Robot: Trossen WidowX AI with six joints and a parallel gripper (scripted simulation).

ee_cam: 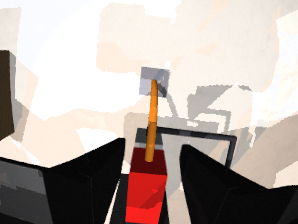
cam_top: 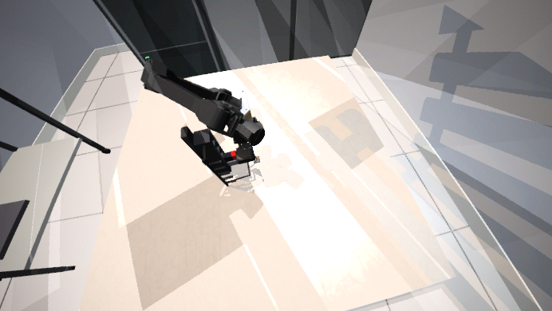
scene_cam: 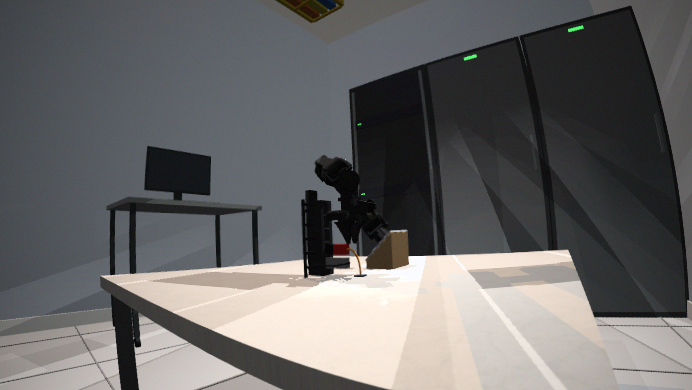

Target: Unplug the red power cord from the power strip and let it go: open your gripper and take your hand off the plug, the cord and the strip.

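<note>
My gripper tip is 60 mm to the left of the red plug, 10 mm short of it and 10 mm above it.
</note>
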